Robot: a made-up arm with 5 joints.
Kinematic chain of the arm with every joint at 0, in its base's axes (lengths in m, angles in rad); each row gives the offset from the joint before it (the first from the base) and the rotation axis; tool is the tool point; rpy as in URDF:
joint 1: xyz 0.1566 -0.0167 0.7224 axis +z
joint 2: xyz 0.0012 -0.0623 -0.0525 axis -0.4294 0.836 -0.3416
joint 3: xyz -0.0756 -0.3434 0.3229 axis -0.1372 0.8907 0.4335
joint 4: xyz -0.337 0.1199 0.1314 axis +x
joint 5: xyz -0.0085 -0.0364 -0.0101 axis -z
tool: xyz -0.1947 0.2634 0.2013 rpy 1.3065 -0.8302 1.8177
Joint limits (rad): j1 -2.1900..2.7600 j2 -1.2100..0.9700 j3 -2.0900..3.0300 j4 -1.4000..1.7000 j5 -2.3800..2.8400
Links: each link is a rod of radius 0.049 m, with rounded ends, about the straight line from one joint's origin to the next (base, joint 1, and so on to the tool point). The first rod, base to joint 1, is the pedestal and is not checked.
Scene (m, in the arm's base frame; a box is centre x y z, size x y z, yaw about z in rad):
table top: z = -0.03
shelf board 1: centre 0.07 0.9 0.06 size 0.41 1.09 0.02 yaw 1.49
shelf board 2: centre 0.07 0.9 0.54 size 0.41 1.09 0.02 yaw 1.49
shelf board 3: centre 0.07 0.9 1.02 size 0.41 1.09 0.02 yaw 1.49
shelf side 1: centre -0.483 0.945 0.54 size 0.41 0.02 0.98 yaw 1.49
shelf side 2: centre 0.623 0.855 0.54 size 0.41 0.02 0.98 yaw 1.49
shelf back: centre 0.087 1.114 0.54 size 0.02 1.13 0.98 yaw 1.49
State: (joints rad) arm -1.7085 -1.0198 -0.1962 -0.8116 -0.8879
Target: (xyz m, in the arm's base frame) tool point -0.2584 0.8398 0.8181
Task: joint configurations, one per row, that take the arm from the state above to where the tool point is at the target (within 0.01 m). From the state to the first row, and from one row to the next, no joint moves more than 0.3 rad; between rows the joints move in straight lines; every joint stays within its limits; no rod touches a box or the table.
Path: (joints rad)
1: -1.4502 -0.9987 -0.3642 -0.8962 -0.7182
2: -1.1919 -0.9776 -0.5322 -0.9808 -0.5484
3: -1.1050 -0.7281 -0.4790 -0.9810 -0.4993
4: -1.0180 -0.4786 -0.4258 -0.9811 -0.4501
5: -0.9311 -0.2291 -0.3726 -0.9812 -0.4009
6: -1.2248 -0.3765 -0.2179 -0.8981 -0.6307
7: -1.5185 -0.5240 -0.0633 -0.8150 -0.8604

